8 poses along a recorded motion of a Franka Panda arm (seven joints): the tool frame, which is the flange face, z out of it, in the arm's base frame.
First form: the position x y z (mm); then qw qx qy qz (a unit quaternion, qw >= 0).
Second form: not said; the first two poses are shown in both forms.
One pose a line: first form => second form
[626.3 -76.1 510.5 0.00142 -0.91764 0.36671 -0.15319] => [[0.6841 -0.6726 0.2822 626.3], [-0.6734 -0.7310 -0.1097 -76.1], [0.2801 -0.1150 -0.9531 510.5], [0 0 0 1]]
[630.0 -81.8 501.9 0.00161 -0.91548 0.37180 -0.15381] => [[0.6762 -0.6803 0.2828 630.0], [-0.6812 -0.7235 -0.1114 -81.8], [0.2804 -0.1173 -0.9527 501.9], [0 0 0 1]]
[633.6 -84.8 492.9 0.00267 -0.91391 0.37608 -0.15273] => [[0.6705 -0.6866 0.2812 633.6], [-0.6882 -0.7171 -0.1100 -84.8], [0.2772 -0.1198 -0.9533 492.9], [0 0 0 1]]
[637.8 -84.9 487.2 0.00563 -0.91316 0.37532 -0.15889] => [[0.6678 -0.6837 0.2944 637.8], [-0.6872 -0.7182 -0.1090 -84.9], [0.2860 -0.1296 -0.9494 487.2], [0 0 0 1]]
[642.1 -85.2 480.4 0.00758 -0.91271 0.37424 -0.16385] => [[0.6662 -0.6807 0.3048 642.1], [-0.6856 -0.7198 -0.1088 -85.2], [0.2934 -0.1365 -0.9462 480.4], [0 0 0 1]]
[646.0 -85.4 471.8 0.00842 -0.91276 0.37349 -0.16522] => [[0.6664 -0.6790 0.3079 646.0], [-0.6846 -0.7209 -0.1080 -85.4], [0.2953 -0.1388 -0.9453 471.8], [0 0 0 1]]
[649.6 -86.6 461.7 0.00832 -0.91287 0.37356 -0.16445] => [[0.6668 -0.6793 0.3065 649.6], [-0.6848 -0.7208 -0.1077 -86.6], [0.2940 -0.1381 -0.9458 461.7], [0 0 0 1]]
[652.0 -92.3 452.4 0.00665 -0.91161 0.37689 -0.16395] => [[0.6621 -0.6850 0.3039 652.0], [-0.6893 -0.7158 -0.1115 -92.3], [0.2939 -0.1357 -0.9462 452.4], [0 0 0 1]]
